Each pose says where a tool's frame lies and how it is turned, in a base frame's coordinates. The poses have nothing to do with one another.
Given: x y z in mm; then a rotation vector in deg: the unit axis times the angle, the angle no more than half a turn.
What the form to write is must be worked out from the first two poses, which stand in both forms.
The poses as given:
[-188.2, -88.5, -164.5, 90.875, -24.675, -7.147]
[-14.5, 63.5, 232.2, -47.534, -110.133, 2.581]
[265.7, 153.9, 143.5, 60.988, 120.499, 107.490]
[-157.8, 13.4, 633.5, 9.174, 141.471, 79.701]
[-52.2, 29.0, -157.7, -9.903, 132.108, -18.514]
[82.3, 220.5, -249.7, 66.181, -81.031, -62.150]
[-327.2, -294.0, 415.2, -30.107, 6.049, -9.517]
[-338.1, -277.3, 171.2, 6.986, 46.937, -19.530]
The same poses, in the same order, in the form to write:
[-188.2, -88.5, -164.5, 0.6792, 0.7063, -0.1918, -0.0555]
[-14.5, 63.5, 232.2, 0.5001, -0.3431, -0.7949, 0.0186]
[265.7, 153.9, 143.5, 0.0645, 0.3526, 0.6967, 0.6214]
[-157.8, 13.4, 633.5, 0.1510, 0.0558, 0.8599, 0.4844]
[-52.2, 29.0, -157.7, 0.3926, -0.0681, 0.9083, -0.1273]
[82.3, 220.5, -249.7, 0.4872, 0.4749, -0.5815, -0.4460]
[-327.2, -294.0, 415.2, 0.9609, -0.2593, 0.0521, -0.0820]
[-338.1, -277.3, 171.2, 0.9014, 0.0589, 0.3960, -0.1648]

